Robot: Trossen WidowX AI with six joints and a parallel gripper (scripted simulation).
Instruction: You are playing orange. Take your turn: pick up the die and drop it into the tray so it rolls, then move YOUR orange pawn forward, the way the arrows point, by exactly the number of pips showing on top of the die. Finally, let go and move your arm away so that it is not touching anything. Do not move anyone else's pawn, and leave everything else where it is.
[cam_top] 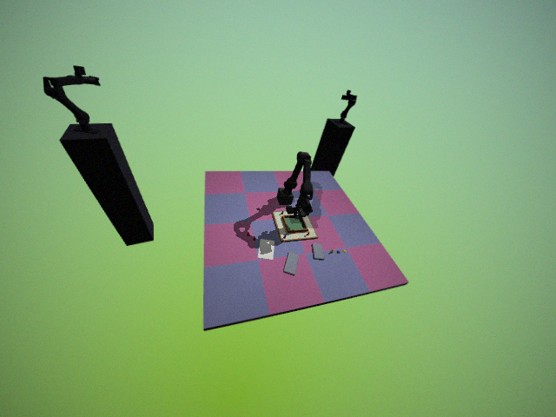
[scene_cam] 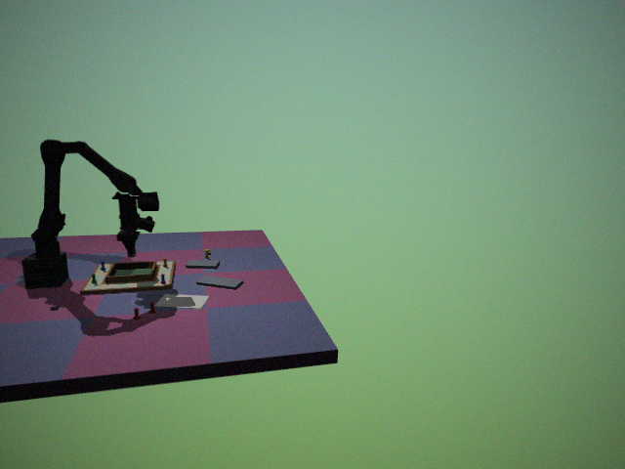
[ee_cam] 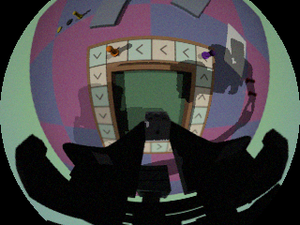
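Right now the orange pawn is 12 cm ahead of my gripper tip, 6 cm below it and 5 cm to the left of it. Also, from my gripper tip: die: right at my gripper tip; then green pawn: 13 cm behind, 6 cm below, 4 cm to the right; then green tray: 9 cm below, 1 cm to the left.
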